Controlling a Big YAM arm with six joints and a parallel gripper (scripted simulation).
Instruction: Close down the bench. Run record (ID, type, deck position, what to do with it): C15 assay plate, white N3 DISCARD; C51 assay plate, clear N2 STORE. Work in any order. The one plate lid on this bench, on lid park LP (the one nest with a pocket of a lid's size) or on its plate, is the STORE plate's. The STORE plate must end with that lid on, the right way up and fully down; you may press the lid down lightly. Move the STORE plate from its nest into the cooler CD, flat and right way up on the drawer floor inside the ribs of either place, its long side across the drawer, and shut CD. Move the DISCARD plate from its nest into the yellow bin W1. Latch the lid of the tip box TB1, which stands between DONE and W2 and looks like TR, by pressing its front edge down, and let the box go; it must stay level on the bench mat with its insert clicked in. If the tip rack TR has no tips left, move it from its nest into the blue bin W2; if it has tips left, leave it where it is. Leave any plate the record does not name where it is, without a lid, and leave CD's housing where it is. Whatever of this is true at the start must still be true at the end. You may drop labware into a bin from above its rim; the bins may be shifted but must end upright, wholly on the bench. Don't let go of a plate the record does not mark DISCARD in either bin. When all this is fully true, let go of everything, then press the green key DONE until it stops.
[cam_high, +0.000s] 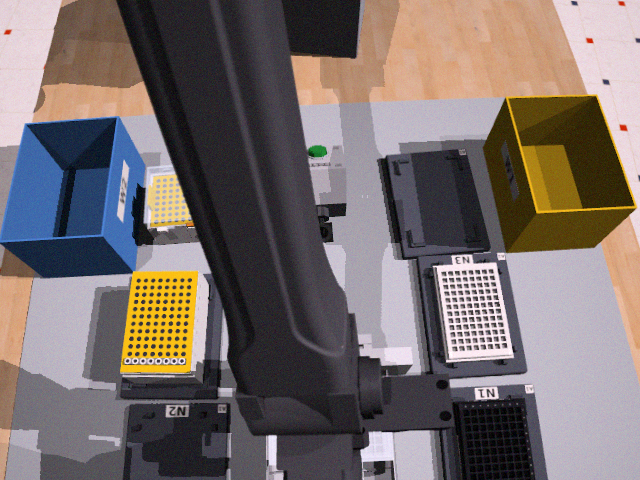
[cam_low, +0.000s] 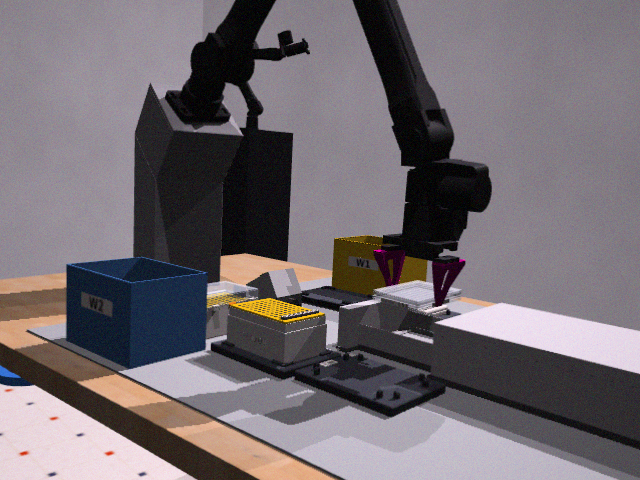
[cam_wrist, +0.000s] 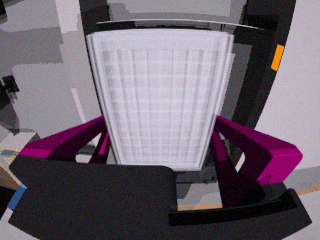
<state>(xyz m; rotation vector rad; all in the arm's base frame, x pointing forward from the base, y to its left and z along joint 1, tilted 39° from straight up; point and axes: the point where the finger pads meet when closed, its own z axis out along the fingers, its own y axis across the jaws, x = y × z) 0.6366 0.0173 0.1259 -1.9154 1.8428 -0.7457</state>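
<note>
The cooler drawer lies 40 mm ahead of my hand, 10 mm to the left of it and 70 mm below it. From my hand the other things lie so: clear plate: 10 mm to the left; then plate lid: 10 mm to the left, 10 mm above; then nest N2: 50 mm ahead, 180 mm to the right, 90 mm below.
</note>
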